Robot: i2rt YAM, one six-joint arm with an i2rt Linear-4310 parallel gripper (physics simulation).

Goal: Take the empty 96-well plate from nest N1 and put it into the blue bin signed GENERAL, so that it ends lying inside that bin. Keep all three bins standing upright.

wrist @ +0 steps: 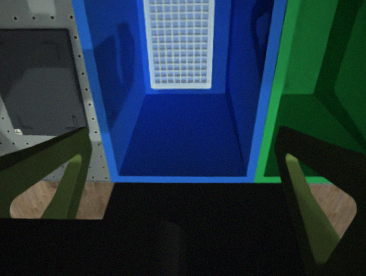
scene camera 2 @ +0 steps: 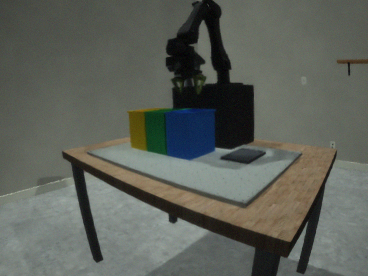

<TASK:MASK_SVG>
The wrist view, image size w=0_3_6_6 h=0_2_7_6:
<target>my gripper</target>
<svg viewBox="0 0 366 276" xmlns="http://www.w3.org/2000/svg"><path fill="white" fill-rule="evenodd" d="M0 156L0 276L187 276L186 234L178 225L164 220L76 219L92 154L92 145L86 127L80 127L40 144ZM69 161L56 193L40 219L11 217L10 206L17 196ZM280 126L274 150L306 275L366 276L366 154L325 142L287 126ZM298 160L354 199L357 213L341 239L313 196Z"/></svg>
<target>blue bin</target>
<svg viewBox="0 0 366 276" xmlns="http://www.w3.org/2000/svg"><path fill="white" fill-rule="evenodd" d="M72 0L111 182L254 183L287 0L215 0L211 89L165 90L151 89L143 0Z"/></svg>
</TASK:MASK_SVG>
